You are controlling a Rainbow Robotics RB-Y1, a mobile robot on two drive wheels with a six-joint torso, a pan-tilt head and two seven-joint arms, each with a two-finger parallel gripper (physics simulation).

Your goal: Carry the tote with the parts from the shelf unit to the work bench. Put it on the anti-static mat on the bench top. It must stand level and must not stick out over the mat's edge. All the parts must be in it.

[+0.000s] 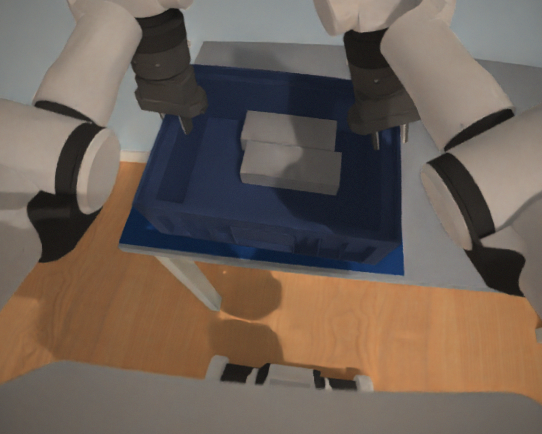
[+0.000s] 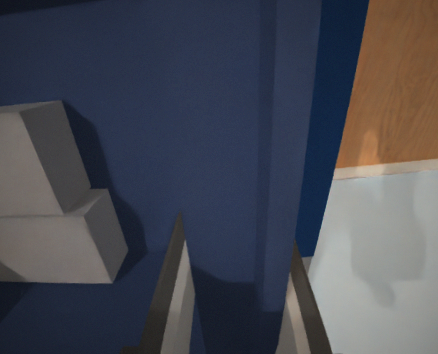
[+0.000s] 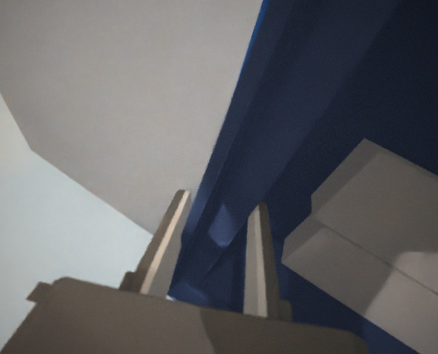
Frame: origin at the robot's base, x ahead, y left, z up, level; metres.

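Where they show: left gripper, fingertip midpoint: [image 1: 179,129] [image 2: 231,225]; right gripper, fingertip midpoint: [image 1: 389,142] [image 3: 220,204].
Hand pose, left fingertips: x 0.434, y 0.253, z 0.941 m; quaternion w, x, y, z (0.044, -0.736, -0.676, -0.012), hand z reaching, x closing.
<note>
After its pixels a point has its place.
A blue tote [image 1: 215,165] @(z 0.852, x 0.423, y 0.199 m) [image 2: 175,125] @(z 0.964, x 0.377, y 0.240 m) [image 3: 280,125] @(z 0.948, x 0.375, y -0.117 m) is over the blue mat [image 1: 390,264] @(z 0.765, x 0.286, y -0.171 m) [image 2: 335,75] @(z 0.765, x 0.407, y 0.381 m) on the bench. Mat shows along its near side and its left; whether its base touches the mat is hidden. It looks about level. Inside lie a far grey block [image 1: 290,129] @(z 0.894, x 0.496, y 0.053 m) [image 2: 45,245] @(z 0.895, x 0.489, y 0.105 m) [image 3: 330,270] @(z 0.892, x 0.500, y 0.001 m) and a near grey block [image 1: 290,165] @(z 0.885, x 0.414, y 0.044 m) [image 2: 25,170] @(z 0.889, x 0.423, y 0.122 m) [image 3: 395,200] @(z 0.881, x 0.407, y -0.016 m), side by side. My left gripper [image 1: 174,122] @(z 0.941, x 0.434, y 0.253 m) [image 2: 231,225] @(z 0.941, x 0.434, y 0.253 m) is shut on the tote's left wall. My right gripper [image 1: 390,144] @(z 0.941, x 0.440, y -0.127 m) [image 3: 220,204] @(z 0.941, x 0.440, y -0.127 m) is shut on its right wall.
The grey bench top [image 1: 435,250] @(z 0.763, x 0.327, y -0.267 m) [image 3: 125,100] @(z 0.763, x 0.515, y -0.421 m) extends to the right of the tote and behind it. A bench leg [image 1: 192,282] @(z 0.425, x 0.286, y 0.333 m) stands below the front left, on the wooden floor [image 1: 325,320] @(z 0.001, x 0.304, y -0.123 m). A pale wall [image 1: 270,25] @(z 0.796, x 1.060, y 0.180 m) is behind the bench.
</note>
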